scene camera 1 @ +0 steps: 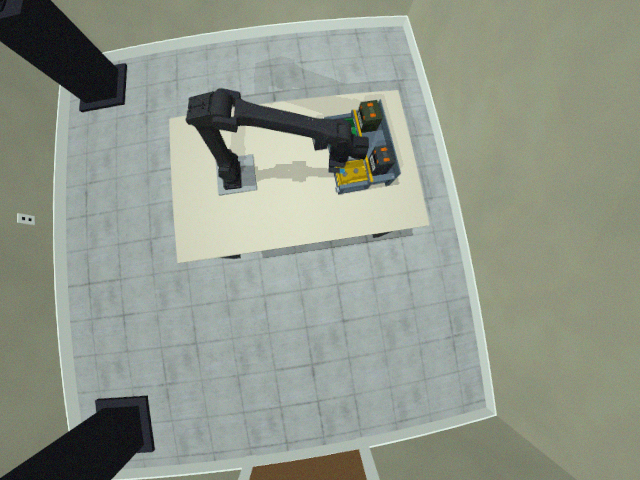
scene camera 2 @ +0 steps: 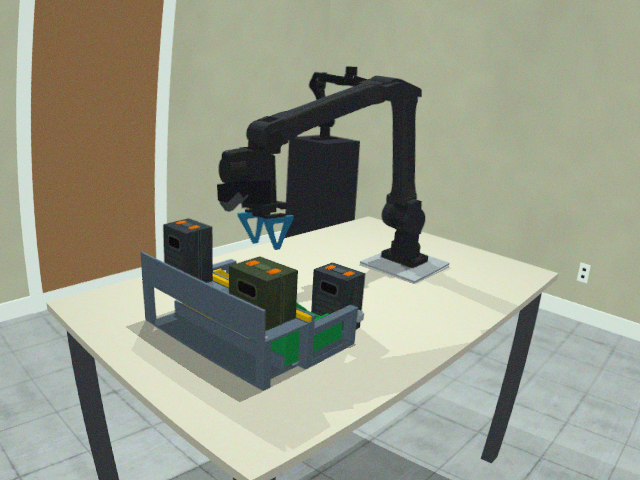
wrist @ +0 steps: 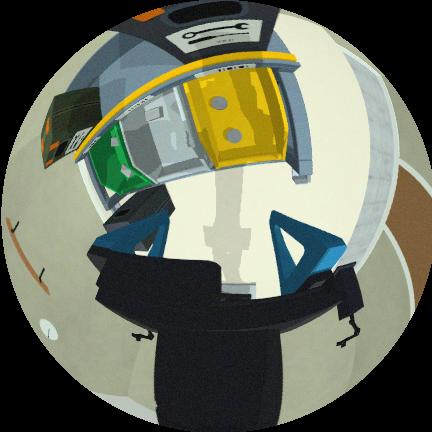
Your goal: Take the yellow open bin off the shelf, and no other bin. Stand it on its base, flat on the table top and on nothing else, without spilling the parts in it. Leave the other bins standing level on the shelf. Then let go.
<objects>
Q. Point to a grey bin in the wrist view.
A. At 167, 147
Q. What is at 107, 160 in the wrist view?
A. A green bin.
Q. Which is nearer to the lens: the yellow open bin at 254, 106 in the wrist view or the yellow rail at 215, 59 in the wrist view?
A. The yellow rail.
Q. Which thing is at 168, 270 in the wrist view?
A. The gripper.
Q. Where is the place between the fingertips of the gripper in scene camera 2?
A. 266, 246
</objects>
